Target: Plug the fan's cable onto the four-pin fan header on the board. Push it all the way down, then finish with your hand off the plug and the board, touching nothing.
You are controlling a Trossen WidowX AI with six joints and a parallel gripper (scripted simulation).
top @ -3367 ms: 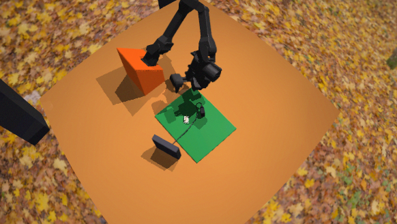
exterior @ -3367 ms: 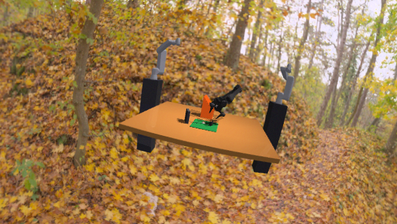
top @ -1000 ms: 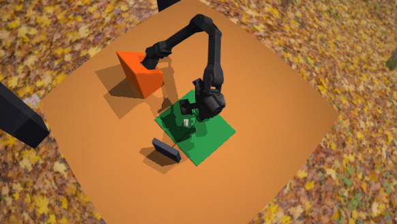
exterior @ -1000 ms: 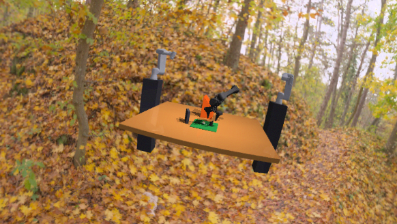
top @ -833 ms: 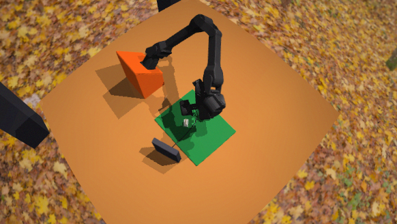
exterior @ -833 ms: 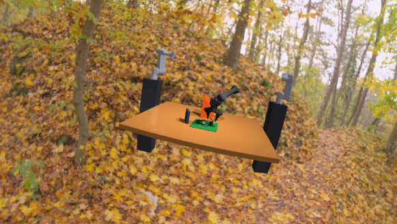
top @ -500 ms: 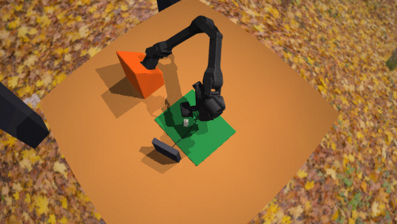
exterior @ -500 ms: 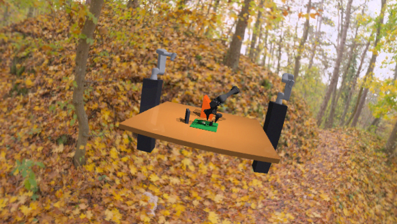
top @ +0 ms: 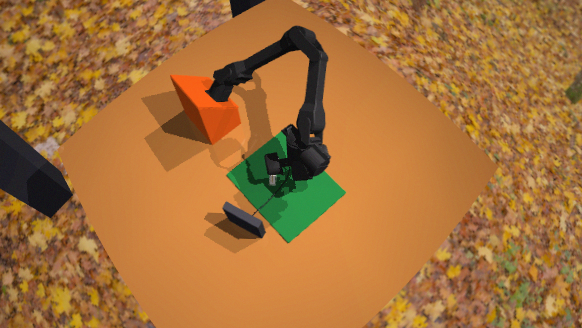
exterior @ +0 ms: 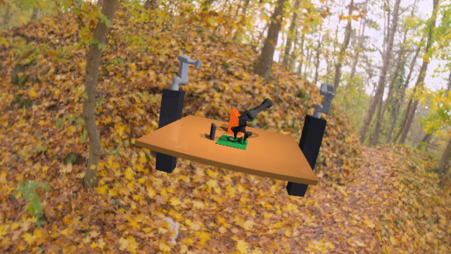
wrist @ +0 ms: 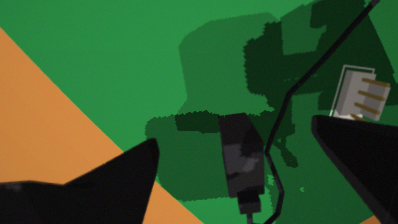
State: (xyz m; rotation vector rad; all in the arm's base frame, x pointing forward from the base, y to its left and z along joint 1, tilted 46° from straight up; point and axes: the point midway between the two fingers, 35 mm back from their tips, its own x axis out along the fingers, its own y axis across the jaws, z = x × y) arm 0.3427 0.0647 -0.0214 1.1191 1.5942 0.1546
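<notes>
Right now the dark plug is 1 cm behind my gripper tip. From my gripper tip the other things lie so: green board: 5 cm to the right, 3 cm below; then white four-pin fan header: 4 cm behind, 7 cm to the right, 2 cm below; then dark flat fan: 1 cm ahead, 22 cm to the right, 4 cm above.
</notes>
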